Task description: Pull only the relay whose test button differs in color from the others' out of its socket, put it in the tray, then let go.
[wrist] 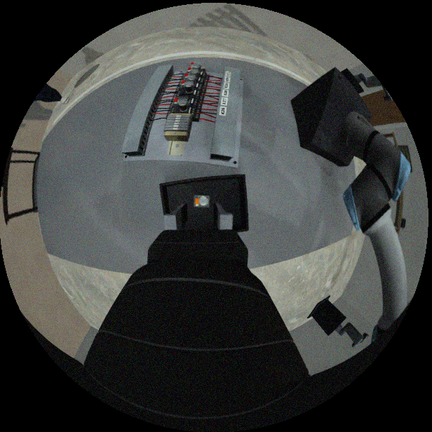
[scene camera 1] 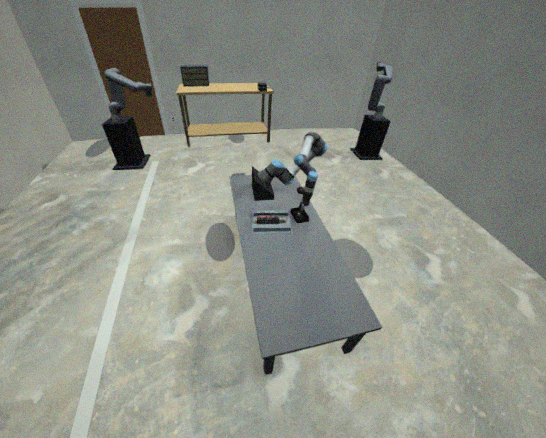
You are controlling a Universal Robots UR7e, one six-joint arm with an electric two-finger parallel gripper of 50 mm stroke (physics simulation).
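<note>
In the wrist view, the relay with the orange test button (wrist: 201, 201) stands in the black tray (wrist: 204, 179), with its top facing up. The tray (scene camera 1: 306, 219) also shows in scene camera 1, beside the relay panel. My gripper (wrist: 200, 210) (scene camera 1: 300, 209) is open, its two fingers apart at the near side of the relay, above the tray floor and touching nothing that I can see. The other relays (wrist: 188, 87) have red test buttons and sit in a row of sockets on the panel (wrist: 200, 159). The relay is too small to make out in scene camera 1.
The panel (scene camera 1: 271, 230) lies next to the tray on the grey table (scene camera 1: 310, 280). Grey wire ducts (wrist: 150, 112) (wrist: 230, 120) flank the relay row, with a terminal block (wrist: 177, 126) at its near end. My arm's black base (scene camera 1: 262, 189) (wrist: 320, 117) stands at the table's back.
</note>
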